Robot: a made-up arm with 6 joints.
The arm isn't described. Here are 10 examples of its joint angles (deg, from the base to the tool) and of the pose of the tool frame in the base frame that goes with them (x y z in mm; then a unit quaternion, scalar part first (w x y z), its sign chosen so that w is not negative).
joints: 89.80 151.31 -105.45 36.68 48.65 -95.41
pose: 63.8 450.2 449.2 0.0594 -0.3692 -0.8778 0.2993
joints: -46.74 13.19 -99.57 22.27 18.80 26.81
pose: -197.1 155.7 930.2 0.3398 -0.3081 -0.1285 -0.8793
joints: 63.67 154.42 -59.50 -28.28 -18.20 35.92
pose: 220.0 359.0 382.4 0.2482 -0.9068 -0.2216 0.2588
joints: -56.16 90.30 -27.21 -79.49 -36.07 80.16
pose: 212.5 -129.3 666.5 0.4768 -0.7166 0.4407 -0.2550
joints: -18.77 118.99 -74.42 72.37 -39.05 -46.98
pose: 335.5 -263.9 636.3 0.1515 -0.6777 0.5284 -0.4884
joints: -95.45 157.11 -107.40 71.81 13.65 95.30
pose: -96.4 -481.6 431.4 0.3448 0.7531 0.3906 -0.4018
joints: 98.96 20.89 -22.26 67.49 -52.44 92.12
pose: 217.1 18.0 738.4 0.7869 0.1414 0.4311 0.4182
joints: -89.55 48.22 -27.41 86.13 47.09 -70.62
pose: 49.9 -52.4 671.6 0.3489 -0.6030 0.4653 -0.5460
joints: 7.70 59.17 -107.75 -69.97 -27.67 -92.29
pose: -2.3 46.3 1094.9 0.8426 0.1525 0.1509 0.4939
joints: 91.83 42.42 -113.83 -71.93 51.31 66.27
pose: 142.7 -105.3 1020.2 0.8266 -0.4117 -0.0543 -0.3799
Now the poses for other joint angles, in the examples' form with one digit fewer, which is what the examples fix.
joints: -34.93 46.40 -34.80 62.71 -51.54 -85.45
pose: -30 -180 777 0.235 0.618 -0.440 0.608
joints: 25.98 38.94 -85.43 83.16 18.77 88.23
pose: 50 -22 972 0.884 0.095 0.184 0.419
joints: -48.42 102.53 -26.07 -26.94 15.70 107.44
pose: 129 -202 571 0.251 -0.150 0.939 -0.178
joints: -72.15 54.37 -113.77 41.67 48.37 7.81
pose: 19 -28 1002 0.306 -0.538 0.253 -0.744
